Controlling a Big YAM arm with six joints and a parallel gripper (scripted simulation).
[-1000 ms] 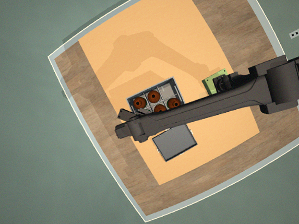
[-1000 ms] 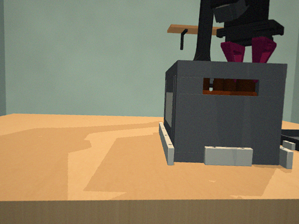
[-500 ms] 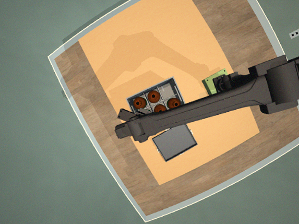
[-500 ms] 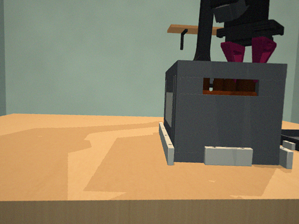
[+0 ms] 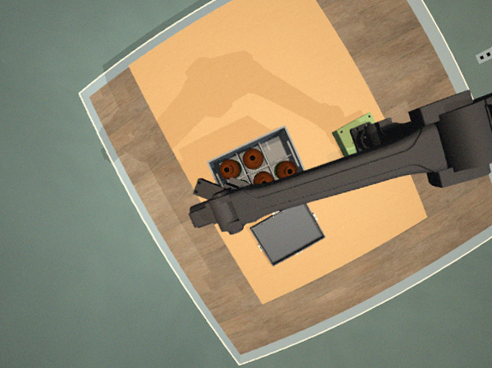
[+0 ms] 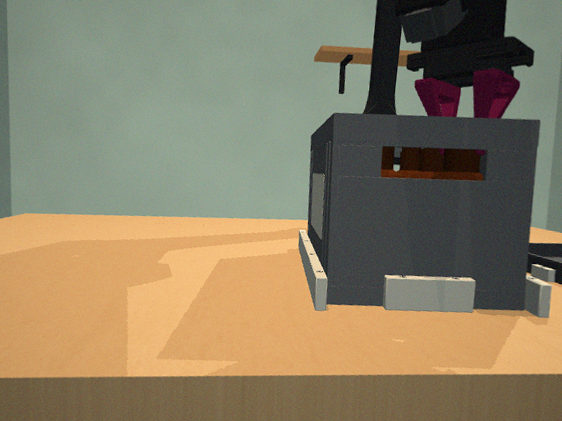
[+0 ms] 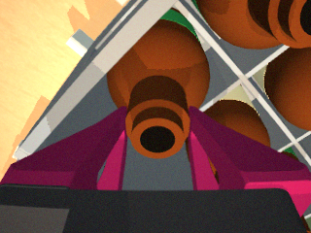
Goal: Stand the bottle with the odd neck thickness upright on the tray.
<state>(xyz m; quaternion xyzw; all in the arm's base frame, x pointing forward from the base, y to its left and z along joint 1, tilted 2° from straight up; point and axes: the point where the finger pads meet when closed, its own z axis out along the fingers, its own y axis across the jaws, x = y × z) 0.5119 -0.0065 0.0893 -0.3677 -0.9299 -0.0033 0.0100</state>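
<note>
Right now my hand is 90 mm past the dark grey crate, 70 mm above it and 50 mm to the left of it. Round my hand: grey tray 240 mm to the left, 140 mm below, 100 mm behind.
</note>
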